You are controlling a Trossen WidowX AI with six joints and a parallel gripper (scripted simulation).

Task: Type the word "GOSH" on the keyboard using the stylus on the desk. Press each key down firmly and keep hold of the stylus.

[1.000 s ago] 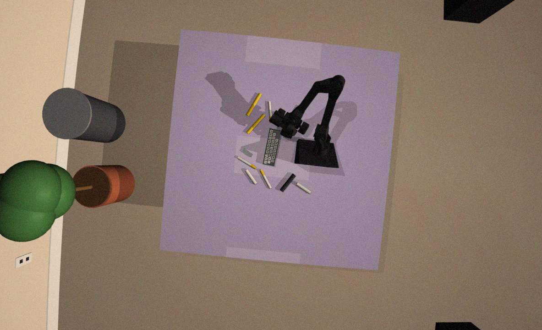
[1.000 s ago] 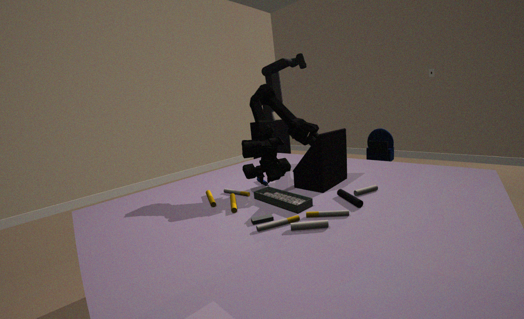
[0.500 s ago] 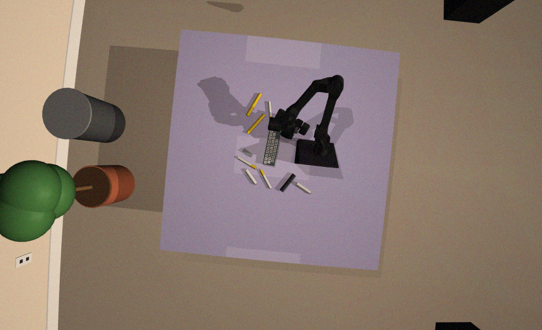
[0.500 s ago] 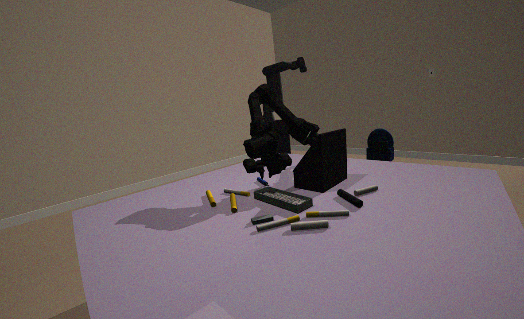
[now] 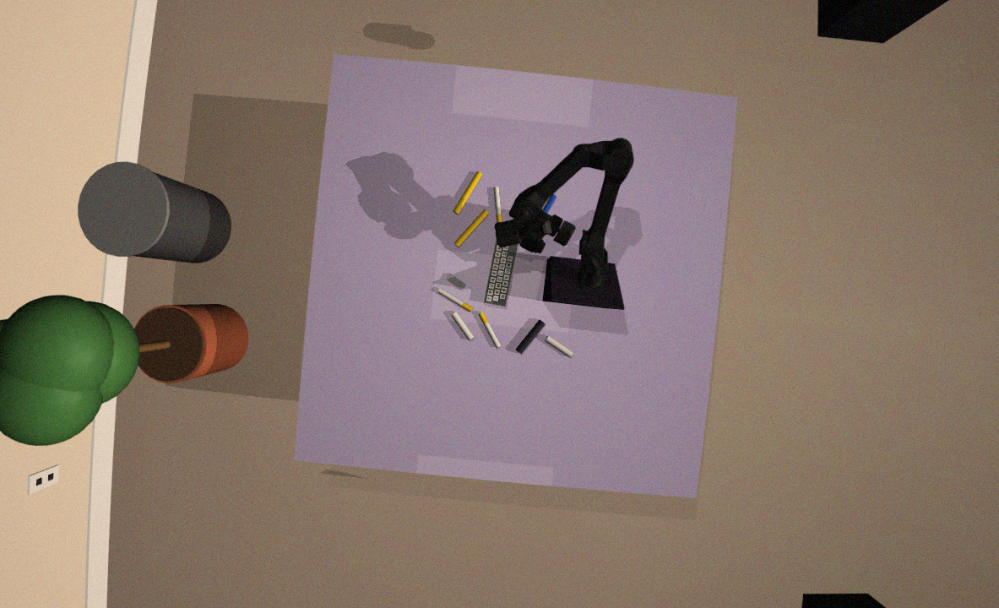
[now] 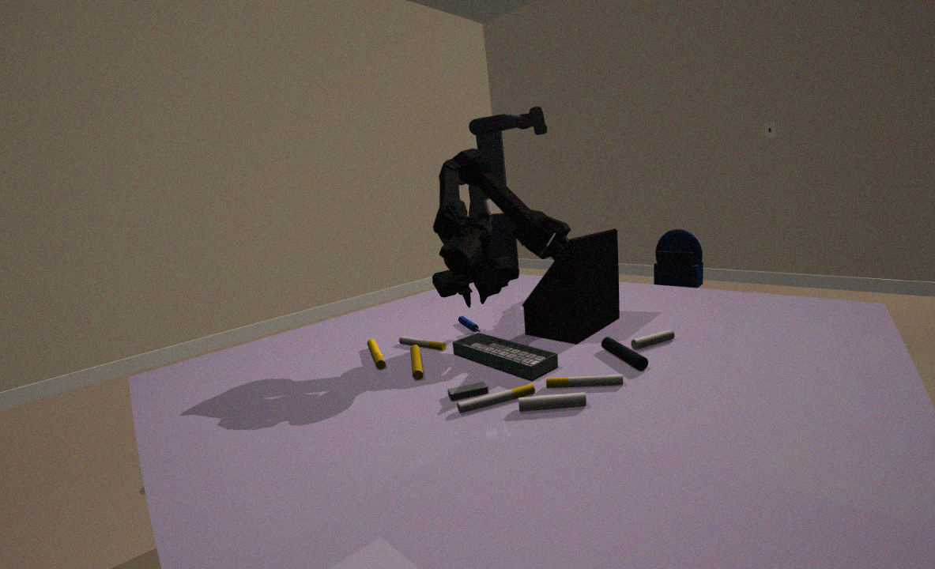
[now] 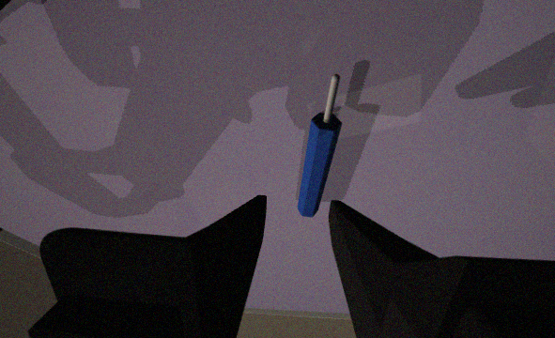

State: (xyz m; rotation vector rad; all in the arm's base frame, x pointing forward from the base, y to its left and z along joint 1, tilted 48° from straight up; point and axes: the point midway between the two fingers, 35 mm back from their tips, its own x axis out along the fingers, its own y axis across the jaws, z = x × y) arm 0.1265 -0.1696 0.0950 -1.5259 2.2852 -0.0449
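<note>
Now: the stylus 5 cm below my gripper tip and 1 cm ahead of it. The rest, counted from my gripper tip: stylus tip (5 cm below, 3 cm to the left, 3 cm ahead); then grey block (27 cm ahead, 21 cm to the left, 5 cm below).
</note>
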